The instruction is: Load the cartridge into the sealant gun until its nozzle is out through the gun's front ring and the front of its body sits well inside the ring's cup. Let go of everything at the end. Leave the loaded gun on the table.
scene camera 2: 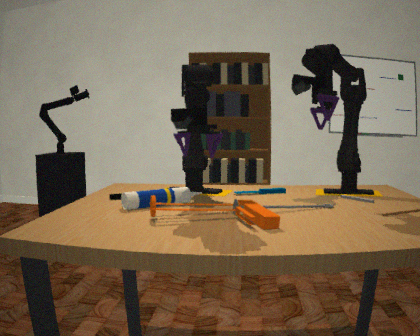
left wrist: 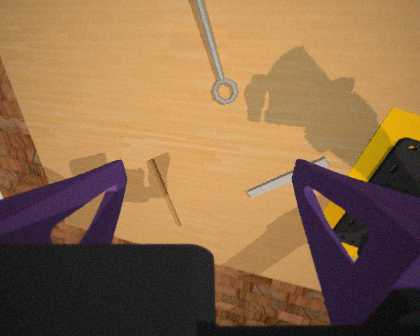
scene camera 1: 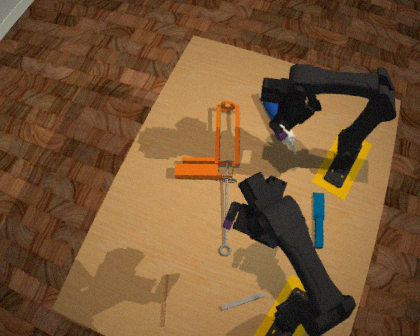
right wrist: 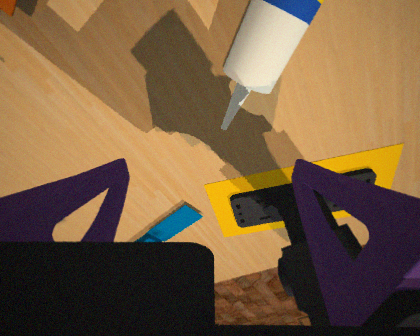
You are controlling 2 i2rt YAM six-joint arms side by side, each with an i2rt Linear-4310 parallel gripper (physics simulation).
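The orange sealant gun lies on the table, its front ring at the far end of the two rails. Its grey rod extends out behind, ending in a loop. The blue and white cartridge lies on the table beside the gun, outside its frame; the right arm partly hides it in scene camera 1. My right gripper is open and empty above the table near the nozzle. My left gripper is open and empty, high near the rod.
A blue tool lies near the arm bases. A grey bar and a thin brown stick lie toward the left arm's side. A black object lies behind the cartridge in scene camera 2.
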